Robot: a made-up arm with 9 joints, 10 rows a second.
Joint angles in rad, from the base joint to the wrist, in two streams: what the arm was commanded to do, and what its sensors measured. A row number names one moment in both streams.
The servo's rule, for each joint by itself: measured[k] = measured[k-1] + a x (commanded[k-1-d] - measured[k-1]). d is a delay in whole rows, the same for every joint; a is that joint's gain. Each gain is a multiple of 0.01, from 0.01 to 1. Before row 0 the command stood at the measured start. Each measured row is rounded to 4 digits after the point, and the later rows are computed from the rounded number. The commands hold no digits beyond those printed.
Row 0, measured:
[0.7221, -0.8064, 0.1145, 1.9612, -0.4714, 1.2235, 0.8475, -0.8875, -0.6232]
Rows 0 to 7, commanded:
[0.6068, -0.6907, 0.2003, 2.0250, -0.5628, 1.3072, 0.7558, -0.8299, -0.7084]
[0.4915, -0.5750, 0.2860, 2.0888, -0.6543, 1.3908, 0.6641, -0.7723, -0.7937]
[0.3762, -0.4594, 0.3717, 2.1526, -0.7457, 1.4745, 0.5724, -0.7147, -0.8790]
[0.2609, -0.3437, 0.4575, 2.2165, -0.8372, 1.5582, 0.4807, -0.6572, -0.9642]
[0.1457, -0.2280, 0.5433, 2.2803, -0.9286, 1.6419, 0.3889, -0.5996, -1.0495]
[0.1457, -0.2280, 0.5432, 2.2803, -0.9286, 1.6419, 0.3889, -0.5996, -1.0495]
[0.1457, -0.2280, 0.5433, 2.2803, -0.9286, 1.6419, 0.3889, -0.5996, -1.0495]
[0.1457, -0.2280, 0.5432, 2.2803, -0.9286, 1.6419, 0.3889, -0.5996, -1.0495]
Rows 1 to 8, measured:
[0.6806, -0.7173, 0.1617, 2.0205, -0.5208, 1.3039, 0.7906, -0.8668, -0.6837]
[0.6125, -0.6077, 0.2301, 2.0840, -0.5929, 1.3873, 0.7122, -0.8328, -0.7618]
[0.5274, -0.4935, 0.3080, 2.1478, -0.6754, 1.4710, 0.6255, -0.7903, -0.8450]
[0.4315, -0.3782, 0.3902, 2.2117, -0.7628, 1.5547, 0.5357, -0.7424, -0.9296]
[0.3286, -0.2625, 0.4744, 2.2755, -0.8523, 1.6384, 0.4447, -0.6910, -1.0147]
[0.2628, -0.2359, 0.5122, 2.2800, -0.8935, 1.6418, 0.4101, -0.6581, -1.0394]
[0.2206, -0.2298, 0.5293, 2.2803, -0.9125, 1.6419, 0.3970, -0.6370, -1.0466]
[0.1936, -0.2284, 0.5369, 2.2803, -0.9212, 1.6419, 0.3920, -0.6235, -1.0487]
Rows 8 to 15, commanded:
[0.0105, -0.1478, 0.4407, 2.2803, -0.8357, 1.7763, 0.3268, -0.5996, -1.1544]
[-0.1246, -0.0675, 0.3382, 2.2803, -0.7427, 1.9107, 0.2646, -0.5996, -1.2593]
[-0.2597, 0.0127, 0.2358, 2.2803, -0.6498, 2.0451, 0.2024, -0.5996, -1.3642]
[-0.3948, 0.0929, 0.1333, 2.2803, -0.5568, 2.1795, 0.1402, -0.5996, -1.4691]
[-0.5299, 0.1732, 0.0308, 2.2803, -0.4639, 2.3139, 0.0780, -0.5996, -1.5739]
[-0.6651, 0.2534, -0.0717, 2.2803, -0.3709, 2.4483, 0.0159, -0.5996, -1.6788]
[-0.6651, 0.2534, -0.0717, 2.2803, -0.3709, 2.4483, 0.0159, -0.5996, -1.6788]
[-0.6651, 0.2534, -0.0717, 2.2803, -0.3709, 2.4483, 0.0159, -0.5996, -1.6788]
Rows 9 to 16, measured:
[0.1277, -0.1663, 0.4840, 2.2803, -0.8750, 1.7709, 0.3516, -0.6149, -1.1237]
[0.0369, -0.0902, 0.4038, 2.2803, -0.8036, 1.9051, 0.2977, -0.6094, -1.2200]
[-0.0699, -0.0110, 0.3114, 2.2803, -0.7205, 2.0395, 0.2386, -0.6059, -1.3224]
[-0.1869, 0.0690, 0.2134, 2.2803, -0.6321, 2.1739, 0.1776, -0.6036, -1.4266]
[-0.3104, 0.1492, 0.1130, 2.2803, -0.5413, 2.3083, 0.1158, -0.6022, -1.5312]
[-0.4381, 0.2294, 0.0114, 2.2803, -0.4493, 2.4427, 0.0539, -0.6013, -1.6360]
[-0.5198, 0.2479, -0.0343, 2.2803, -0.4070, 2.4481, 0.0303, -0.6007, -1.6664]
[-0.5721, 0.2521, -0.0549, 2.2803, -0.3875, 2.4483, 0.0214, -0.6003, -1.6752]

